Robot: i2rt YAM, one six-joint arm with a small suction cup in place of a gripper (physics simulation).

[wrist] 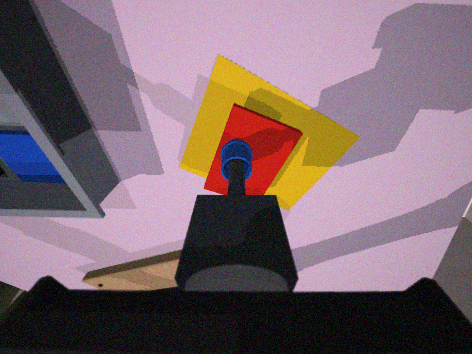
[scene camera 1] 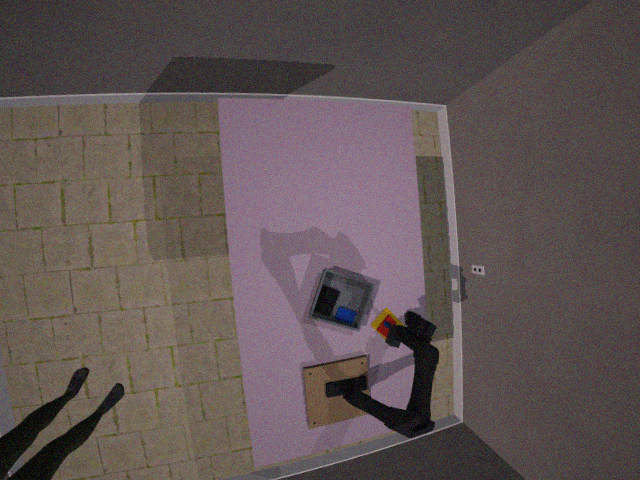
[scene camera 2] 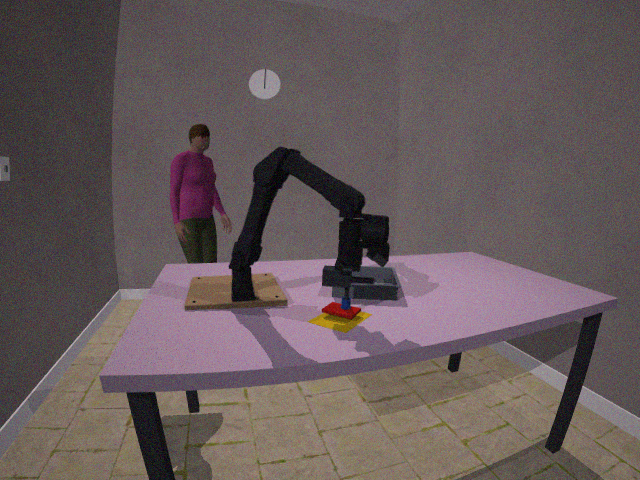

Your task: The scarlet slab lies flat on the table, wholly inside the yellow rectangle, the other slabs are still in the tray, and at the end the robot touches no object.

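Seen in the pictures: hand at its tool point: (wrist: 236, 149) (scene camera 1: 385, 323) (scene camera 2: 345, 310); arm's base at its link origin: (scene camera 1: 346, 386) (scene camera 2: 242, 290).
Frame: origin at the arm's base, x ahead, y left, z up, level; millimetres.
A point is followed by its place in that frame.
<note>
The scarlet slab (scene camera 1: 382, 328) {y -188, x 257, z 6 mm} (scene camera 2: 337, 309) {y -217, x 250, z 5 mm} (wrist: 250, 122) {y -230, x 300, z 5 mm} hangs roughly level at the suction cup, a little above the yellow rectangle (scene camera 1: 376, 321) {y -168, x 287, z -16 mm} (scene camera 2: 319, 321) {y -241, x 194, z -16 mm} (wrist: 207, 120) {y -191, x 309, z -16 mm}, with a gap and a shadow beneath it. My gripper (scene camera 1: 387, 324) (scene camera 2: 345, 303) (wrist: 236, 154), a blue suction cup, is shut on the slab. In the wrist view yellow shows on the slab's left, far and right sides; its near edge is partly hidden by the black mount. The grey tray (scene camera 1: 369, 304) {y -106, x 396, z 35 mm} (scene camera 2: 379, 293) {y -110, x 422, z 4 mm} (wrist: 50, 213) {y -12, x 296, z 33 mm} holds a blue slab (scene camera 1: 345, 314) {y -8, x 345, z -3 mm} (wrist: 30, 152) {y -9, x 350, z -4 mm} and a black slab (scene camera 1: 326, 300) {y 79, x 419, z -5 mm}.
The wooden base board (scene camera 1: 336, 410) {y 52, x -116, z -3 mm} (scene camera 2: 211, 294) {y -26, x -100, z -2 mm} (wrist: 145, 275) {y 46, x 98, z 2 mm} carries the arm. The tray's walls stand beside the yellow rectangle. The pink table's edge (scene camera 2: 258, 379) {y -458, x 14, z -41 mm} runs along the near side in the second scene view. A person (scene camera 2: 195, 186) stands behind the table.
</note>
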